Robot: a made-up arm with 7 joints.
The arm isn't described. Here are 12 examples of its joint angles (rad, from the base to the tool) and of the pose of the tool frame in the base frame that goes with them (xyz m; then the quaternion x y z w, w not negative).
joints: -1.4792 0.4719 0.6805 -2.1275 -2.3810 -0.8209 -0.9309
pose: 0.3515 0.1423 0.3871 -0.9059 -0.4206 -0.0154 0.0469
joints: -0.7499 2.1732 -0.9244 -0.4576 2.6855 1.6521 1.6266
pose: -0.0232 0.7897 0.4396 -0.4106 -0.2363 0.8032 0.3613
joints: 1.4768 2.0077 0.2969 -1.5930 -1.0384 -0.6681 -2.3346
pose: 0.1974 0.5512 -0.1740 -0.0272 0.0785 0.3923 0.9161
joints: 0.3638 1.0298 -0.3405 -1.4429 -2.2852 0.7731 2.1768
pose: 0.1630 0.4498 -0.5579 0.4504 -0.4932 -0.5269 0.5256
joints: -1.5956 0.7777 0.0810 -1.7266 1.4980 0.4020 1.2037
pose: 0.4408 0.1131 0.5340 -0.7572 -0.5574 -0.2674 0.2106
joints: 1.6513 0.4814 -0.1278 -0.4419 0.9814 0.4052 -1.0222
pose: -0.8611 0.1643 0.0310 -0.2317 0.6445 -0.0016 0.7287
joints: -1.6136 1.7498 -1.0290 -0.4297 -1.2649 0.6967 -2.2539
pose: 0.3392 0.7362 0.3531 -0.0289 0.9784 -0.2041 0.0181
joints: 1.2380 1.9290 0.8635 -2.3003 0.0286 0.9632 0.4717
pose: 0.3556 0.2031 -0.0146 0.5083 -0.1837 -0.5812 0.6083
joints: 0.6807 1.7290 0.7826 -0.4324 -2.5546 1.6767 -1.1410
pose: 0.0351 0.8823 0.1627 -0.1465 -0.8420 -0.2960 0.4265
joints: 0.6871 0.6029 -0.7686 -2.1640 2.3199 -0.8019 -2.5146
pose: -0.0259 -0.0047 -0.5110 0.1297 -0.2838 -0.4438 0.8400
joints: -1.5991 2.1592 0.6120 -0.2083 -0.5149 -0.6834 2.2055
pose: -0.2044 0.7349 0.3283 -0.0210 0.9865 -0.0726 0.1454
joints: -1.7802 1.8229 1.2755 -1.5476 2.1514 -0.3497 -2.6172
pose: -0.3190 0.5656 0.2625 -0.5251 0.4995 -0.6609 0.1948
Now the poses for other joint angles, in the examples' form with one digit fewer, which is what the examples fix.
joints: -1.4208 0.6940 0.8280 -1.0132 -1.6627 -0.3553 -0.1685
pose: 0.667 0.375 0.319 0.876 -0.328 -0.212 0.281
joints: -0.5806 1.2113 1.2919 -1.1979 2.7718 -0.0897 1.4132
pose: 0.231 0.762 0.156 0.857 0.264 -0.055 0.439
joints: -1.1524 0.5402 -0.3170 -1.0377 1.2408 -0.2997 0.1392
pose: 0.841 0.091 0.023 -0.239 -0.878 -0.077 0.407
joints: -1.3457 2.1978 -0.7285 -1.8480 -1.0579 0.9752 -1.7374
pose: 0.299 0.303 0.396 -0.572 -0.810 -0.124 0.027
